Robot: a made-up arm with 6 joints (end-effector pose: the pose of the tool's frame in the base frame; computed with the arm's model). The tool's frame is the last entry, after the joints. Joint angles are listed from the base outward.
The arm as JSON. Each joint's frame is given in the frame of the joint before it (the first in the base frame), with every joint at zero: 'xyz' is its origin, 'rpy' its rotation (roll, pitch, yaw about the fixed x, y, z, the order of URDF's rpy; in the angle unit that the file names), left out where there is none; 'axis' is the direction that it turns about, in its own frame. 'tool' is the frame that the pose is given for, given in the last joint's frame.
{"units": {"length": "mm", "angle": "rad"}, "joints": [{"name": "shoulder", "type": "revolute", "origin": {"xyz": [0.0, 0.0, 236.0]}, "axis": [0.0, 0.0, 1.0]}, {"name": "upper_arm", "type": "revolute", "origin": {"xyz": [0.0, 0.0, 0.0], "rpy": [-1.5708, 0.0, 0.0]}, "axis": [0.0, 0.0, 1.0]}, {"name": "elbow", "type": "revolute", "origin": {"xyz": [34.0, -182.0, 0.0]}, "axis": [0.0, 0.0, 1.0]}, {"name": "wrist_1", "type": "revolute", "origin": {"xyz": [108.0, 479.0, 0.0], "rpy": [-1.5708, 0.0, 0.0]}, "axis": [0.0, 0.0, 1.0]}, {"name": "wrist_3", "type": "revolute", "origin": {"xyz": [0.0, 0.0, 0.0], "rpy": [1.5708, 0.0, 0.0]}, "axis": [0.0, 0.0, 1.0]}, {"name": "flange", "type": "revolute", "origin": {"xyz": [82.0, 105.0, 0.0], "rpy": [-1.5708, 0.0, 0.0]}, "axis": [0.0, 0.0, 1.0]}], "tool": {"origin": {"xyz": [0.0, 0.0, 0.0]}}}
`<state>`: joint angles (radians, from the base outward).
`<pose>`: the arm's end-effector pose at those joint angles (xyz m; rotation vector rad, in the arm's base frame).
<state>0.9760 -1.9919 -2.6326 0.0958 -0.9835 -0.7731</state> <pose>-0.3639 -0.5606 -0.0055 1.8354 2.1406 -0.9706</pose>
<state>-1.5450 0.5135 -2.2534 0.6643 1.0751 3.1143</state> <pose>0.0510 -0.6993 0.5440 1.6186 1.5160 0.0224</pose>
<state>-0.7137 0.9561 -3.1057 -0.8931 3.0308 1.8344</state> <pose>0.3020 -0.3575 0.5646 -0.2870 -2.2498 -0.5211</pose>
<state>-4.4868 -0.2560 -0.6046 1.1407 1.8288 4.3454</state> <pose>-0.2040 0.3912 0.1173 0.2406 -1.7683 0.8361</pose>
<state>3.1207 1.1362 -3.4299 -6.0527 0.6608 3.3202</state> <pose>-0.5667 0.0119 0.7680 1.9190 -0.2227 -2.0235</pose>
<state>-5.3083 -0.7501 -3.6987 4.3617 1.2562 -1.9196</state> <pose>-0.3367 -0.6212 0.4169 1.9072 -0.2729 0.9899</pose>
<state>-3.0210 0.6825 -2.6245 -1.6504 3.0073 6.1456</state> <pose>-0.4670 0.0391 0.6035 1.2890 1.6950 1.1705</pose>
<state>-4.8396 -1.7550 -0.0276 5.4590 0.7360 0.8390</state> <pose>0.0568 0.3877 0.4639 -1.9558 -0.9586 -1.4572</pose>
